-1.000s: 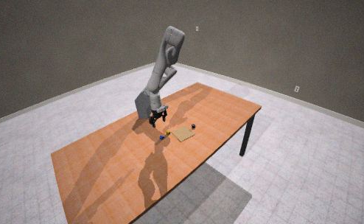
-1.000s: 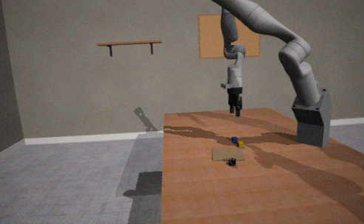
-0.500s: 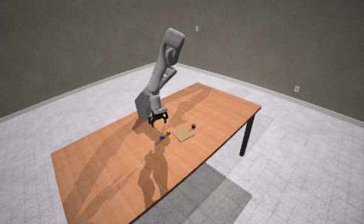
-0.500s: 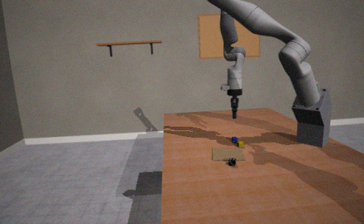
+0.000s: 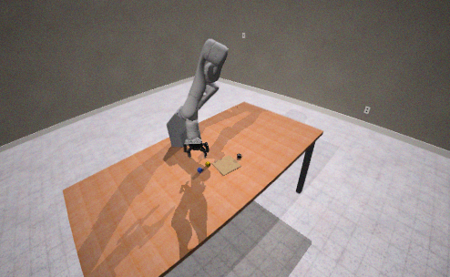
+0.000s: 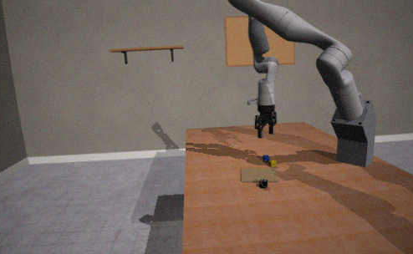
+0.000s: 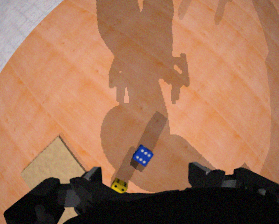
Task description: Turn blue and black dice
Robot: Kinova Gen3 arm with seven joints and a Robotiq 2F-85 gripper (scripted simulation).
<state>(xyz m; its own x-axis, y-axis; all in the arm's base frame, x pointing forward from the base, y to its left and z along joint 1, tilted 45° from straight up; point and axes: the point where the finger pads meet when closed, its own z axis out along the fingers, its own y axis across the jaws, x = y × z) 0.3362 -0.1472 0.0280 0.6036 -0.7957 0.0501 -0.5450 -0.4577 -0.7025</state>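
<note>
The blue die lies 110 mm below my hand. From my hand the other things lie so: yellow die (20 mm behind, 70 mm to the left, 110 mm below); then tan mat (60 mm ahead, 170 mm to the left, 120 mm below); then black die (60 mm ahead, 280 mm to the left, 110 mm below).
</note>
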